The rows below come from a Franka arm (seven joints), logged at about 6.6 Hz.
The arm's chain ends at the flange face. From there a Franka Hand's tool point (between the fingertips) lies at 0.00 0.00 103.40 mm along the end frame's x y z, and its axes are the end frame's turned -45 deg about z.
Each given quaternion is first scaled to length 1.
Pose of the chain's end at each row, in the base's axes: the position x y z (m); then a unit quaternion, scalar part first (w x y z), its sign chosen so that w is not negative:
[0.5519 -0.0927 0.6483 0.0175 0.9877 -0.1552 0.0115]
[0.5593 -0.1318 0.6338 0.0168 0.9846 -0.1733 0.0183]
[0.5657 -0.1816 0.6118 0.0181 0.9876 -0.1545 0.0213]
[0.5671 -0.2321 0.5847 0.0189 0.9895 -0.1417 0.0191]
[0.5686 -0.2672 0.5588 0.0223 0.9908 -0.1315 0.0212]
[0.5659 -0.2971 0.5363 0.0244 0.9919 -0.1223 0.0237]
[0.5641 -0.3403 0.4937 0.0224 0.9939 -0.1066 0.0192]
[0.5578 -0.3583 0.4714 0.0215 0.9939 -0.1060 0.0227]
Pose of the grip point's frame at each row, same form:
[0.5537 -0.0966 0.5450 0.0206 0.9719 0.2346 0.0039]
[0.5624 -0.1359 0.5305 0.0225 0.9759 0.2167 0.0105]
[0.5695 -0.1860 0.5086 0.0249 0.9715 0.2352 0.0128]
[0.5705 -0.2365 0.4814 0.0248 0.9684 0.2478 0.0104]
[0.5723 -0.2723 0.4556 0.0287 0.9657 0.2577 0.0111]
[0.5701 -0.3027 0.4331 0.0316 0.9632 0.2666 0.0126]
[0.5676 -0.3453 0.3905 0.0280 0.9590 0.2819 0.0092]
[0.5620 -0.3632 0.3682 0.0285 0.9588 0.2824 0.0127]

